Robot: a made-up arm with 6 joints.
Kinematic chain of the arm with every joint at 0, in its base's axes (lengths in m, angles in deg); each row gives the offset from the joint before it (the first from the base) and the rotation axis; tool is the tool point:
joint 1: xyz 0 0 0.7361 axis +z
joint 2: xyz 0.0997 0 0 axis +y
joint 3: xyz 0 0 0.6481 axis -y
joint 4: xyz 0 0 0.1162 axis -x
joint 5: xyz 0.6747 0 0 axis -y
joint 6: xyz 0.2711 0 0 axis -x
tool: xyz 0 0 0
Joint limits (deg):
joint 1: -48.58..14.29
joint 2: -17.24..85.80
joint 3: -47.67..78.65
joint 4: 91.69..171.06
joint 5: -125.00..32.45
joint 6: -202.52..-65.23
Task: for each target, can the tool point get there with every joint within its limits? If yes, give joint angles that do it. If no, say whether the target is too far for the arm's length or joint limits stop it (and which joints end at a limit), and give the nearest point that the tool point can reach.
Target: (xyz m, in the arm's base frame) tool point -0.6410 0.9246 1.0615
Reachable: no: joint limits stop it (at a limit: joint 1, joint 2, joint 3, joint 4, joint 5) | nearest point -0.3431 0.3367 1.8371 | short by 1.018 m
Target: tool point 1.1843 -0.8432 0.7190
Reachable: yes | joints -27.94 73.42 33.33 135.48 -88.60 -191.80
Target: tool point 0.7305 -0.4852 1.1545
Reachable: yes | joints -18.46 -2.93 -34.30 112.43 -65.97 -192.13
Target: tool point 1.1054 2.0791 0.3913
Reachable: no: too far | nearest point 1.4861 0.5286 0.3977 | short by 1.597 m
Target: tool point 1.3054 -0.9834 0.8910
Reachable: yes | joints -35.32 65.42 48.97 130.89 -13.45 -121.48
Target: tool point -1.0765 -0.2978 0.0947
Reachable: no: joint limits stop it (at a limit: joint 1, joint 2, joint 3, joint 4) | nearest point 0.0081 -0.3474 0.0985 | short by 1.086 m
